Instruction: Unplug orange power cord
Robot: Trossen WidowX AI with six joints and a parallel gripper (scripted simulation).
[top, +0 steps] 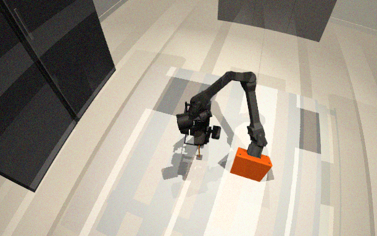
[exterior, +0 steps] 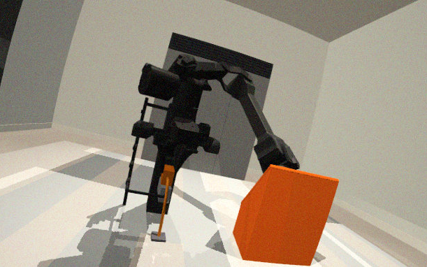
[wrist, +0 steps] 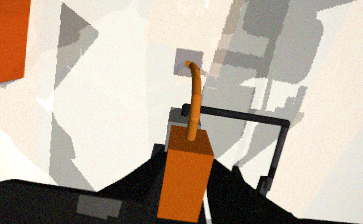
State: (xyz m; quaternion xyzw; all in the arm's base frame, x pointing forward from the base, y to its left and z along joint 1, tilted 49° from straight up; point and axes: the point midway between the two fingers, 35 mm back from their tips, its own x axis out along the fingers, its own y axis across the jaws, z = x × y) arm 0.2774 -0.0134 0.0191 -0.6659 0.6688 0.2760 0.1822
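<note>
Right now the orange plug is 30 mm to the right of my gripper tip and 10 mm ahead of it. Also, from my gripper tip: thin black frame (100 mm ahead, 80 mm to the right, 10 mm above).
</note>
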